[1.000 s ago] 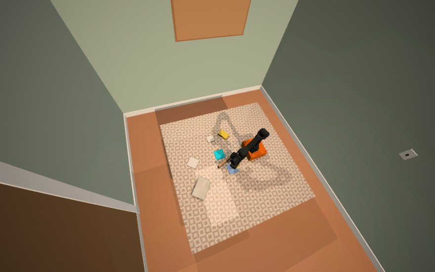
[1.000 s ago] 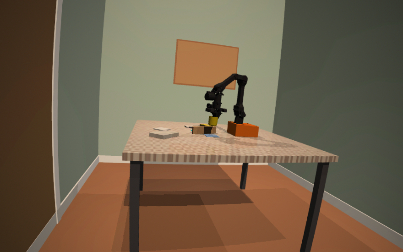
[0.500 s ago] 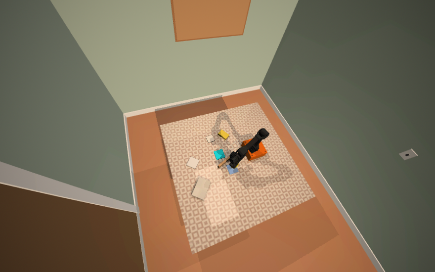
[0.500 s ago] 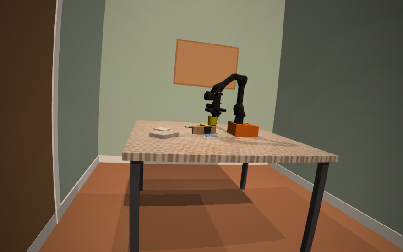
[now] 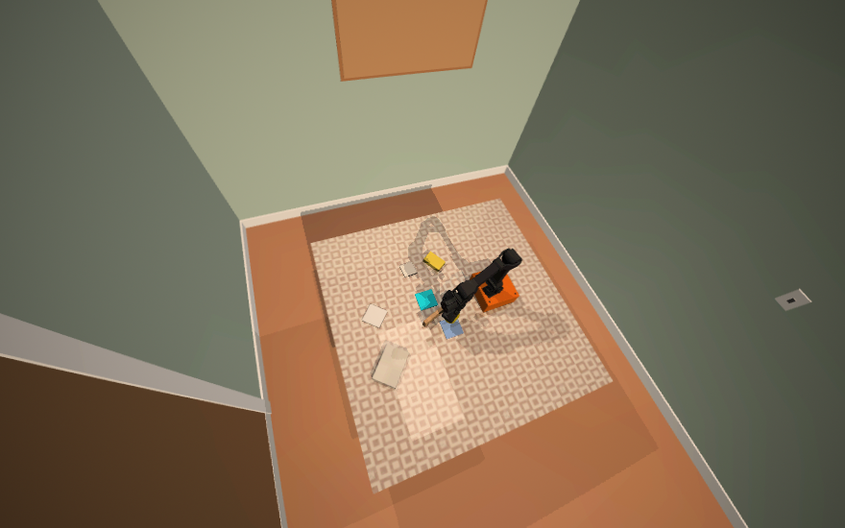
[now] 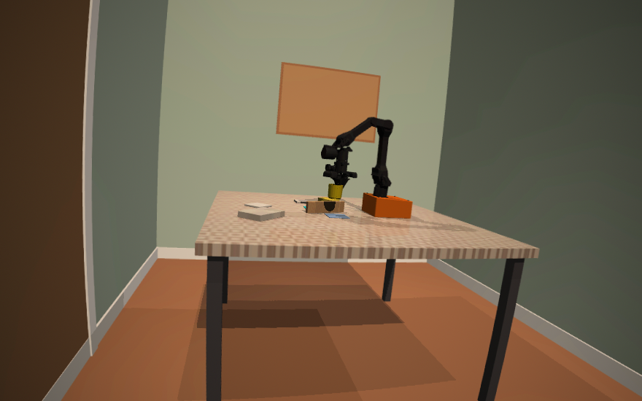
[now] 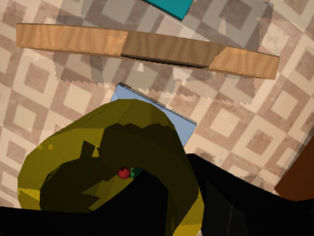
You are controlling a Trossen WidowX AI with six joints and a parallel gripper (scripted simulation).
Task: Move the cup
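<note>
Now: gripper tip 16 cm to the left of the cyan block, 12 cm above it and 6 cm short of it. Round my gripper tip: grey slab (39 cm ahead, 10 cm below, 7 cm to the left); wooden stick (9 cm below, 6 cm to the right, 4 cm ahead); yellow cup (2 cm ahead, 1 cm to the left).
</note>
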